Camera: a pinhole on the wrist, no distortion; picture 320 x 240 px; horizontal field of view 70.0 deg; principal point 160.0 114.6 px. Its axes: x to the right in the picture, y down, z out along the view. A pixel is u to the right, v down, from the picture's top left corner.
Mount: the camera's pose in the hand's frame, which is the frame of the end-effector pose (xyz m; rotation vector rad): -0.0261 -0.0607 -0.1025 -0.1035 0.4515 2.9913
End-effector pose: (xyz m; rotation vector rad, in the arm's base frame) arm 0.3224 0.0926 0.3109 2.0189 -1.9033 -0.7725
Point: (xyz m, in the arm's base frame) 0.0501 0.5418 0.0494
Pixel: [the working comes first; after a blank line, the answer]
In the camera's frame: 0.3239 0.1035 0.5641

291.2 156.5
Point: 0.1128 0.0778 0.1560
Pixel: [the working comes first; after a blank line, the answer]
In the camera's frame: -0.0834 -0.0586 0.3681

108.2 78.3
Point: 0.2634 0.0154 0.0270
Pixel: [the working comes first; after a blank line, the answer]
In the camera's frame: -0.1901 0.1137 0.3216

24.9 195.4
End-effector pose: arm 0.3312 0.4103 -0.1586 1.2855 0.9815 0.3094
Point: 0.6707 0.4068 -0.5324
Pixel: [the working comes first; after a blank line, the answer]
In the camera's frame: -0.4294 0.2226 0.2869

outside the picture
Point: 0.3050 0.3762 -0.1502
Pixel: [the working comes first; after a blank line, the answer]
In the camera's frame: 0.0123 -0.0147 0.1156

184.3 85.6
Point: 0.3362 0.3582 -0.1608
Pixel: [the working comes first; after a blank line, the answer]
In the camera's frame: -0.0015 -0.0006 0.1476

157.7 113.7
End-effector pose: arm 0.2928 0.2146 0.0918 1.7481 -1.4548 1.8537
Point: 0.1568 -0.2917 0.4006
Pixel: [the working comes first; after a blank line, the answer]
In the camera's frame: -0.5523 -0.2126 0.3648

outside the picture
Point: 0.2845 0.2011 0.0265
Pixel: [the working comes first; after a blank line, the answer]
In the camera's frame: 0.0214 -0.0631 0.1465

193.4 16.1
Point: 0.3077 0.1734 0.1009
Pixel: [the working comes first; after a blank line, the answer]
In the camera's frame: -0.0531 -0.0276 0.1515

79.9 73.1
